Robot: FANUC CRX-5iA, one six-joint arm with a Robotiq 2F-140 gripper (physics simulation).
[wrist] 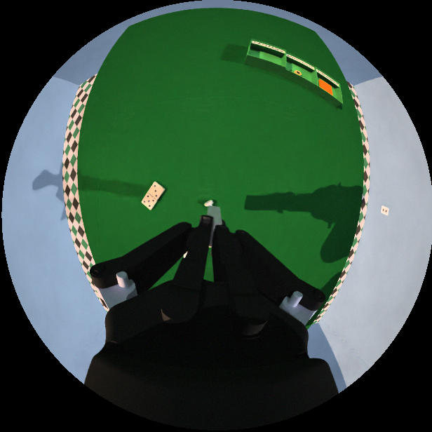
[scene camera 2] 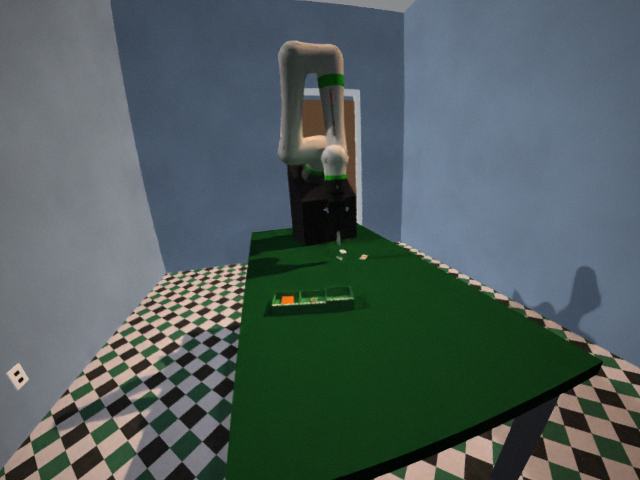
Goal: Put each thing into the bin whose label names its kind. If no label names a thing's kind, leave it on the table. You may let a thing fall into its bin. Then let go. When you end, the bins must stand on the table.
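Where they show: gripper, fingertip midpoint: (scene camera 2: 338,244); arm's base at its link origin: (scene camera 2: 313,175).
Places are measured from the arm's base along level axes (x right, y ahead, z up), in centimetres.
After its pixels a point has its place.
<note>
My gripper (scene camera 2: 338,238) @(x 2.5, y 42.4, z -30.1 cm) (wrist: 212,215) is shut with nothing seen between its fingers, and it hangs above the table. A small pale bolt (scene camera 2: 339,257) @(x 1.9, y 42.6, z -36.5 cm) (wrist: 208,203) lies on the table beneath the fingertips; its head shows in the wrist view and the fingers hide its shank. A domino (scene camera 2: 363,256) @(x -9.6, y 43.8, z -37.6 cm) (wrist: 153,195) lies face up to one side. A second domino (scene camera 2: 342,251) @(x -2.6, y 34.5, z -36.9 cm) (wrist: 185,255) is mostly hidden by the fingers in the wrist view. The green three-part bin row (scene camera 2: 312,308) @(x 25.8, y 78.5, z -36.2 cm) (wrist: 273,71) holds an orange block (scene camera 2: 287,299) @(x 32.0, y 70.4, z -36.2 cm) (wrist: 325,86) in one end bin and a small nut (scene camera 2: 313,299) @(x 24.0, y 73.3, z -36.4 cm) (wrist: 298,73) in the middle bin.
The bin row stands on the green table (scene camera 2: 392,372) @(x 16.1, y 106.6, z -37.8 cm) (wrist: 200,125), nearer to scene camera 2 than the dominoes. The other end bin shows a bare floor. Its labels are too blurred to read surely. The robot's dark pedestal (scene camera 2: 315,219) @(x 4.8, y 14.3, z -23.4 cm) stands at the table's far end.
</note>
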